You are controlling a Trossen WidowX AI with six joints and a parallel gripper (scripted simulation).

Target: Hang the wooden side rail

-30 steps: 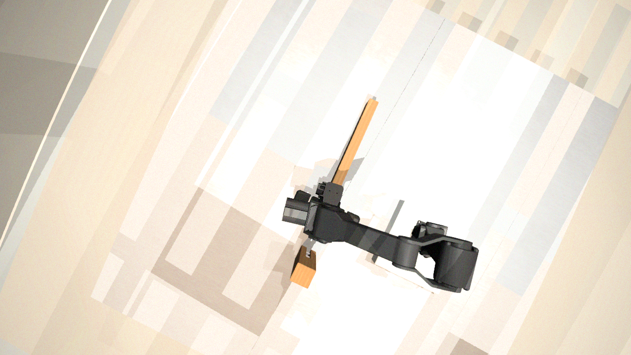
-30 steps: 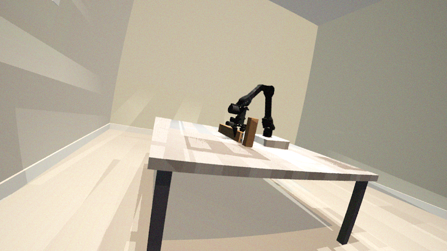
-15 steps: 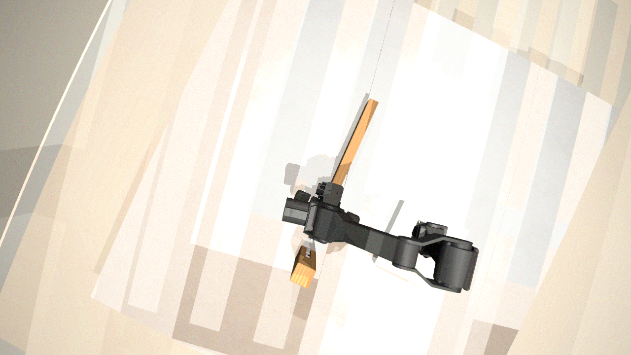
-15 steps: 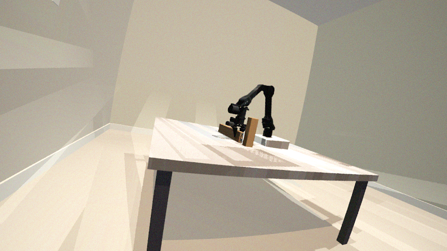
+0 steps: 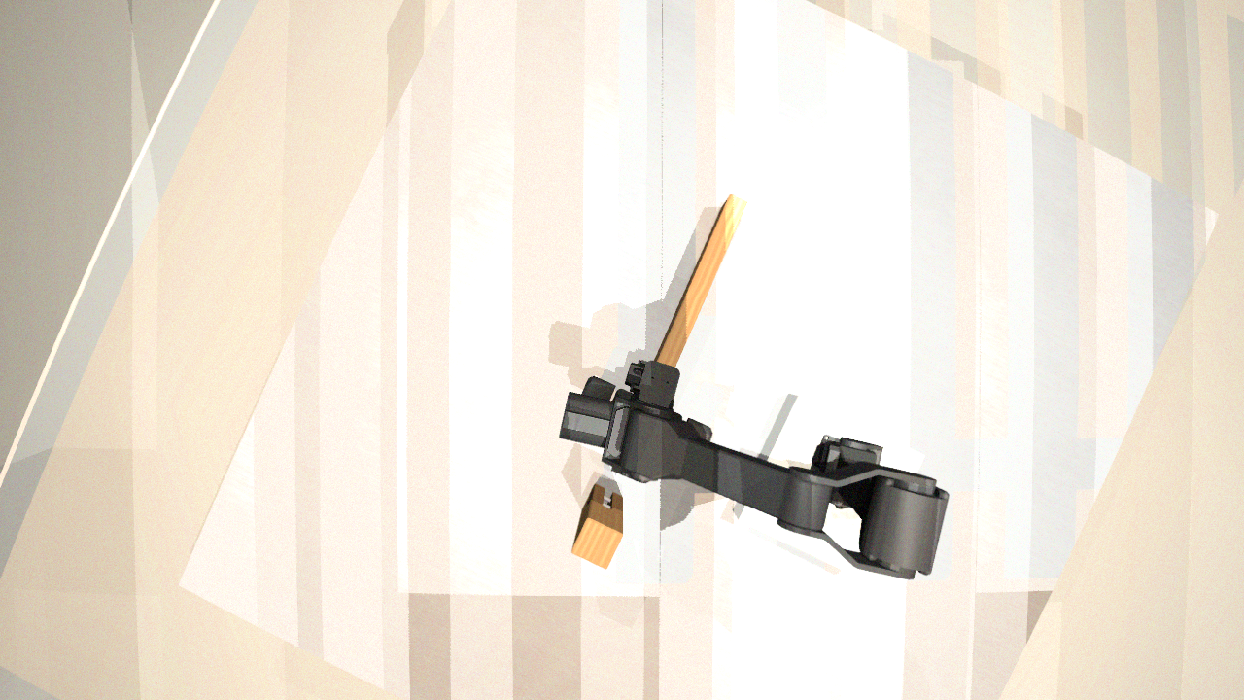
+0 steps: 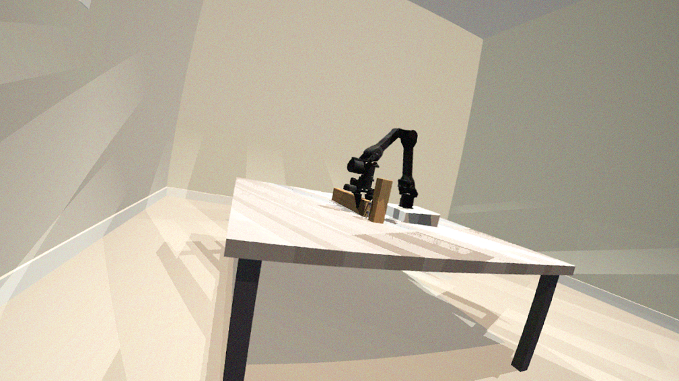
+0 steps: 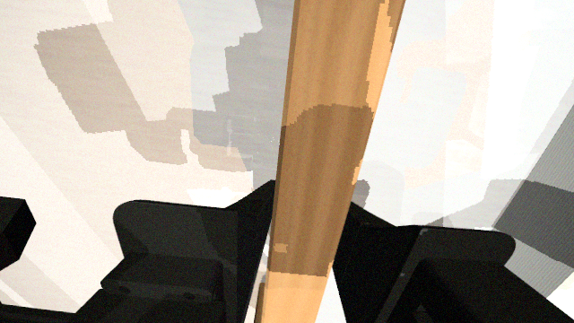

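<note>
Now: the headboard post 15 cm to the left of my gripper tip and 6 cm above it.
</note>
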